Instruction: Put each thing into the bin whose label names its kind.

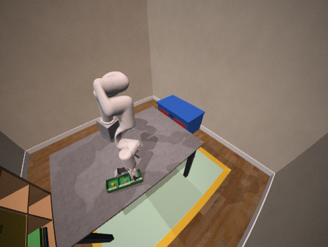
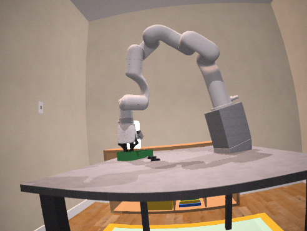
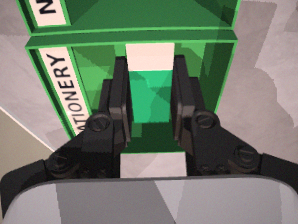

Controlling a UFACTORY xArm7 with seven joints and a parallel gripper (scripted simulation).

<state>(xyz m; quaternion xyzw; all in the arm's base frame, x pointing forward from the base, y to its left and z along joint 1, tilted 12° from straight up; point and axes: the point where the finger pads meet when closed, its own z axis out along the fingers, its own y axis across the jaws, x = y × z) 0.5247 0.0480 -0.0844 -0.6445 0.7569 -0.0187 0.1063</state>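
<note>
Right now the eraser-like block is 2 cm below my hand and 1 cm to the right of it. Also, from my hand: yellow nut: 8 cm to the right, 3 cm below; black cylinder: 12 cm behind, 3 cm below, 2 cm to the right; green three-compartment bin: 8 cm to the right, 1 cm below.
</note>
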